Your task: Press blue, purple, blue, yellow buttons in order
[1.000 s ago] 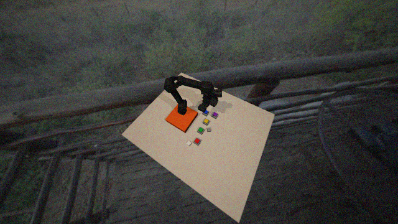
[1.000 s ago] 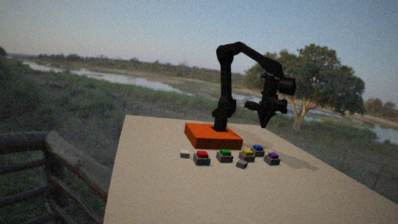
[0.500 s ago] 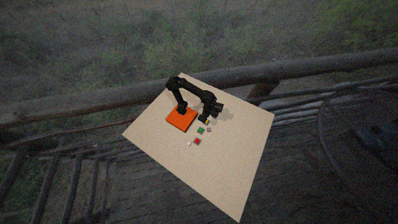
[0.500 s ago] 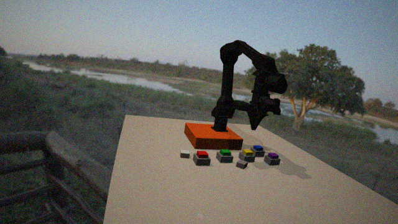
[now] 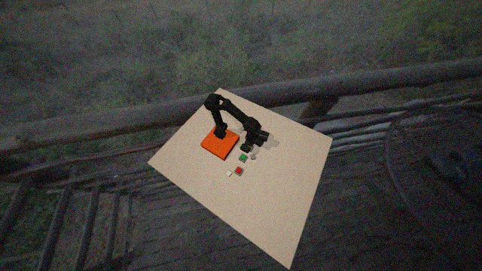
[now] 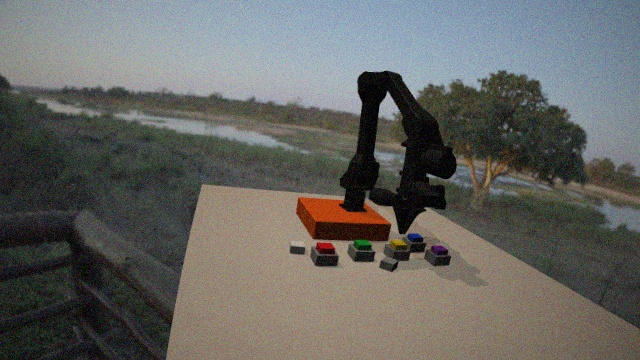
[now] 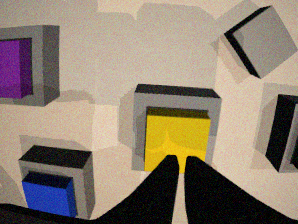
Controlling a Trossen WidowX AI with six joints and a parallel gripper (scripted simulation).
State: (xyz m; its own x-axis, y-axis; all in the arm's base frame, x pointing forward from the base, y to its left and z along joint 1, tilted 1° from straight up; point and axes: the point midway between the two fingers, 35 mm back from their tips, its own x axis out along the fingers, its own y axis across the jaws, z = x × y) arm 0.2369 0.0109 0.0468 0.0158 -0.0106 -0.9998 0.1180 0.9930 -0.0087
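Right now my gripper tip is 3 cm above the yellow button. The rest, counted from my gripper tip: green button: 1 cm behind, 10 cm to the right, 3 cm below; then blue button: 4 cm behind, 8 cm to the left, 3 cm below; then grey block: 5 cm ahead, 6 cm to the right, 5 cm below.
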